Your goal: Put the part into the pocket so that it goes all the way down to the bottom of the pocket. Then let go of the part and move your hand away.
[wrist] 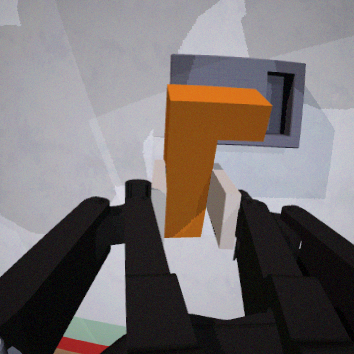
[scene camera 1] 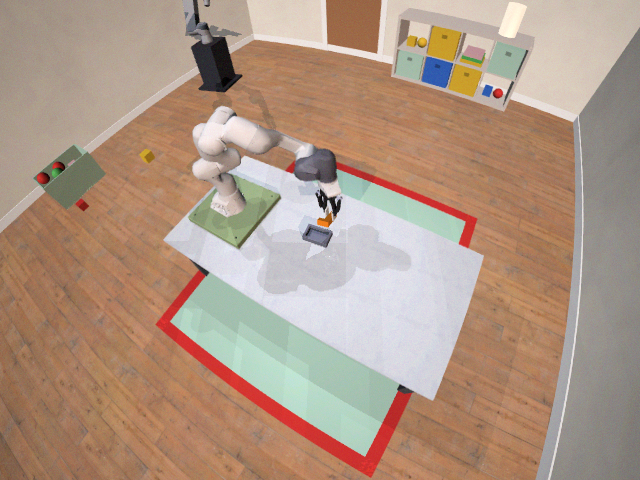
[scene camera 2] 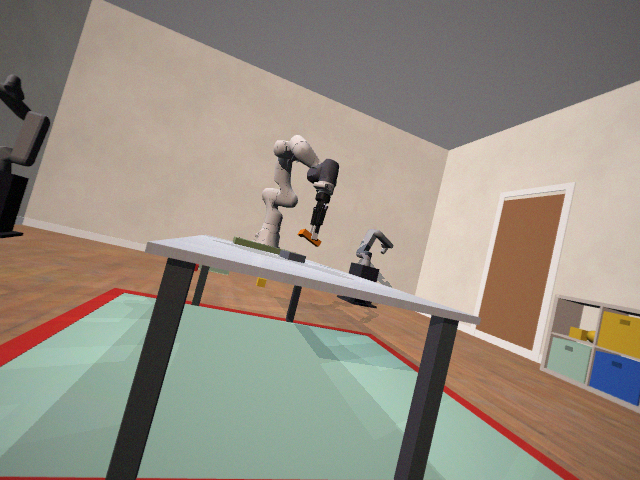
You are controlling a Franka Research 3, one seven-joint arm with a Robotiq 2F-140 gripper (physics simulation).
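The orange L-shaped part (scene camera 1: 324,222) (scene camera 2: 309,237) (wrist: 187,150) is held by its long leg in my gripper (scene camera 1: 329,214) (scene camera 2: 314,235) (wrist: 184,180), which is shut on it. In scene camera 2 the part hangs above the table, tilted. The grey block with the pocket (scene camera 1: 317,235) (scene camera 2: 293,256) (wrist: 220,65) lies on the table. In the wrist view the part's short arm overlaps the block and hides much of the pocket; the pocket's right end shows dark. In scene camera 1 the part appears just behind the block, and the pocket looks empty.
The white table (scene camera 1: 387,310) (scene camera 2: 222,258) carries the green base plate (scene camera 1: 237,238) (scene camera 2: 255,245) with the arm's foot, to the left of the block in scene camera 1. A shelf unit, a bin with balls and a second arm on a black stand are away from the table.
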